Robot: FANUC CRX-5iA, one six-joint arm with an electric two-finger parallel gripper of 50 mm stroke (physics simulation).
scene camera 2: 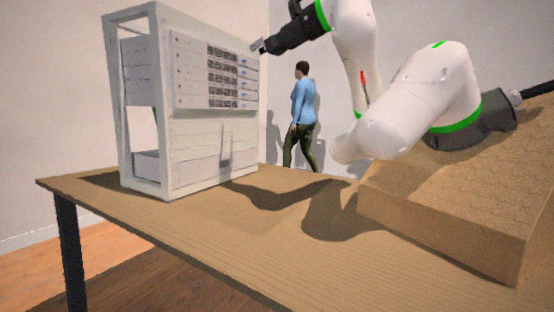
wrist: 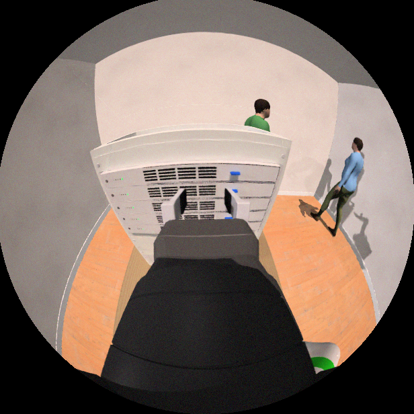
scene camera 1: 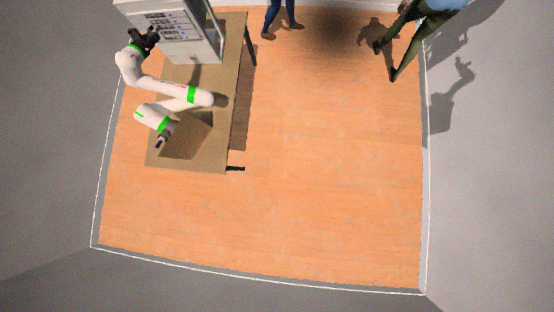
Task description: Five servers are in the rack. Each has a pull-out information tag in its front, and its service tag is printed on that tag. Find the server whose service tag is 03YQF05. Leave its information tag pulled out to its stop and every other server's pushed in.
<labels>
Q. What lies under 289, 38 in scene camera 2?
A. The gripper.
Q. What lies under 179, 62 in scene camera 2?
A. A white server rack.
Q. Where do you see a white server rack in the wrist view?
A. At 138, 171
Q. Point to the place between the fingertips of the gripper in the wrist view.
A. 205, 196
</labels>
